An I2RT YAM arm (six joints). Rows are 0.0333 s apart.
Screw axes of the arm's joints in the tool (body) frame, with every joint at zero. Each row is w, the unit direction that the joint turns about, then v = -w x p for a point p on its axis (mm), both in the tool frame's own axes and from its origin. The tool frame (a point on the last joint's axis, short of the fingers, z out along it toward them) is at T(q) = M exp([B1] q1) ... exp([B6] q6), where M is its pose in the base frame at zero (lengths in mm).
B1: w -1 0 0 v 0.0 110.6 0.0
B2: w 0 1 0 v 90.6 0.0 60.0
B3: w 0 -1 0 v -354.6 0.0 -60.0
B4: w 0 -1 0 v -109.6 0.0 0.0
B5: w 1 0 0 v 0.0 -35.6 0.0
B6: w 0 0 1 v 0.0 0.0 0.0
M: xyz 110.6 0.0 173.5 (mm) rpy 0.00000 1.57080 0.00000 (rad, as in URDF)
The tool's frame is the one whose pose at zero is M.
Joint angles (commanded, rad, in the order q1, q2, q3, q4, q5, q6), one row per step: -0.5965, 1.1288, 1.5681, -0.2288, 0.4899, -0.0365; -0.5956, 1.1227, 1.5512, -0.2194, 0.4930, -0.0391; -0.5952, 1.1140, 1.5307, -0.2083, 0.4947, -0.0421; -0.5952, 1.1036, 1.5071, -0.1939, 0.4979, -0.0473; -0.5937, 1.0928, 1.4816, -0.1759, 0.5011, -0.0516; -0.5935, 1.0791, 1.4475, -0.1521, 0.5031, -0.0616; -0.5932, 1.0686, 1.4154, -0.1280, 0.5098, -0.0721; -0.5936, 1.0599, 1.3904, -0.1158, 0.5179, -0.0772; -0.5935, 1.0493, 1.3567, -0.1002, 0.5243, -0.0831; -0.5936, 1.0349, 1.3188, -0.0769, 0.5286, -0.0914; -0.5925, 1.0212, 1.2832, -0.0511, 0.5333, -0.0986; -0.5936, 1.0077, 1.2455, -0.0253, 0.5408, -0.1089; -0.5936, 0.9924, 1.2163, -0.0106, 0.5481, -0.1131; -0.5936, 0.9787, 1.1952, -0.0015, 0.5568, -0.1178
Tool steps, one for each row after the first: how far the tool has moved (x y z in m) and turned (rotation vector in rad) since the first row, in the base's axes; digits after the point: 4 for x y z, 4 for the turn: 0.0002, -0.0001, -0.0030, 0.0002, 0.0031, -0.0026; 0.0001, 0.0001, -0.0064, -0.0005, 0.0061, -0.0044; -0.0004, 0.0003, -0.0102, -0.0029, 0.0093, -0.0085; -0.0007, 0.0007, -0.0141, -0.0061, 0.0099, -0.0109; -0.0009, 0.0009, -0.0197, -0.0121, 0.0156, -0.0146; -0.0006, 0.0005, -0.0252, -0.0169, 0.0220, -0.0228; -0.0007, 0.0001, -0.0303, -0.0153, 0.0290, -0.0320; -0.0002, -0.0004, -0.0374, -0.0126, 0.0398, -0.0391; -0.0005, -0.0004, -0.0444, -0.0152, 0.0469, -0.0449; -0.0009, 0.0000, -0.0507, -0.0195, 0.0494, -0.0498; -0.0015, -0.0002, -0.0578, -0.0233, 0.0564, -0.0601; -0.0032, 0.0007, -0.0631, -0.0240, 0.0587, -0.0680; -0.0053, 0.0018, -0.0666, -0.0251, 0.0606, -0.0773
